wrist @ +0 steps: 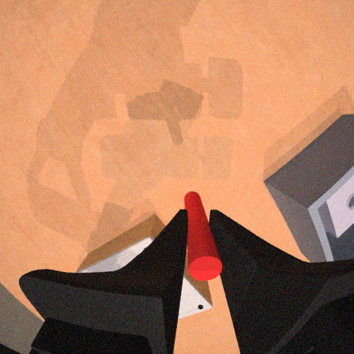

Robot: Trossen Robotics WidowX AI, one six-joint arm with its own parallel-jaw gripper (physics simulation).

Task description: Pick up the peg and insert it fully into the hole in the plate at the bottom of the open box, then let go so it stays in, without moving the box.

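My gripper (197, 215) is shut on the red peg (202, 237), a round rod held between the two black fingertips. The peg points away from the camera, its near round end low between the fingers and its far end just beyond the tips. The peg is off the table; a shadow of gripper and peg falls further up the view. The grey open box (307, 165) stands at the right edge, partly cut off. Inside it part of a pale plate (337, 217) shows, with part of a round hole at the frame edge. The peg is outside the box.
A brown-sided object (122, 242) with a whitish top lies below and behind the left finger, mostly hidden; a small black dot shows on its pale part. A grey surface (15, 320) shows at the lower left edge. The table (280, 65) is orange-tan with broad arm shadows.
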